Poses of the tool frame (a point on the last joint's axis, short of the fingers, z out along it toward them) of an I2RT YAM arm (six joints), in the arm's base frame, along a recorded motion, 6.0 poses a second.
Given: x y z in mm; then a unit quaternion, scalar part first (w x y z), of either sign.
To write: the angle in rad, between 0 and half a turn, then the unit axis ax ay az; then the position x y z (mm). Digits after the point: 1 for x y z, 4 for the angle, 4 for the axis.
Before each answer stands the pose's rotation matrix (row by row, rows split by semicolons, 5 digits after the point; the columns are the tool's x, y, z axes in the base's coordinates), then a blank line. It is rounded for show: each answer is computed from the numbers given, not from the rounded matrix.
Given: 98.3 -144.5 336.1 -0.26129 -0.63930 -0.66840 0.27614
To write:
-0.04604 0.99893 -0.00378; 0.71032 0.03007 -0.70324; -0.70237 -0.03506 -0.71095

2.6129 0.6623 0.6925 -0.2861 98.3 -144.5 336.1
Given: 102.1 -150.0 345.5 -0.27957 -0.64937 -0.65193 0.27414
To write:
-0.00032 0.99996 0.00848; 0.69340 0.00634 -0.72052; -0.72055 0.00565 -0.69338

2.5749 0.6763 0.6790 -0.2855 102.1 -150.0 345.5
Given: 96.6 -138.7 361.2 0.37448 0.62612 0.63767 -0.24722
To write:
0.06452 0.98367 0.16801; 0.61336 0.09371 -0.78423; -0.78717 0.15365 -0.59729

2.3739 0.6753 0.6877 -0.2666 96.6 -138.7 361.2
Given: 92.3 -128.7 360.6 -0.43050 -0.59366 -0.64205 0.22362
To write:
0.07553 0.95486 0.28730; 0.56978 0.19512 -0.79829; -0.81832 0.22399 -0.52933

2.2515 0.6577 0.7113 -0.2478 92.3 -128.7 360.6
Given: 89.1 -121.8 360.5 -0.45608 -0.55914 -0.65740 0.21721
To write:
0.04129 0.93329 0.35675; 0.53703 0.28037 -0.79561; -0.84255 0.22444 -0.48962

2.1944 0.6283 0.7387 -0.2441 89.1 -121.8 360.5
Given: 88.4 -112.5 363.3 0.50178 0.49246 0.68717 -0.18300
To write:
-0.01139 0.86047 0.50938; 0.49316 0.44798 -0.74572; -0.86986 0.24271 -0.42945

2.0903 0.5693 0.7944 -0.2116 88.4 -112.5 363.3
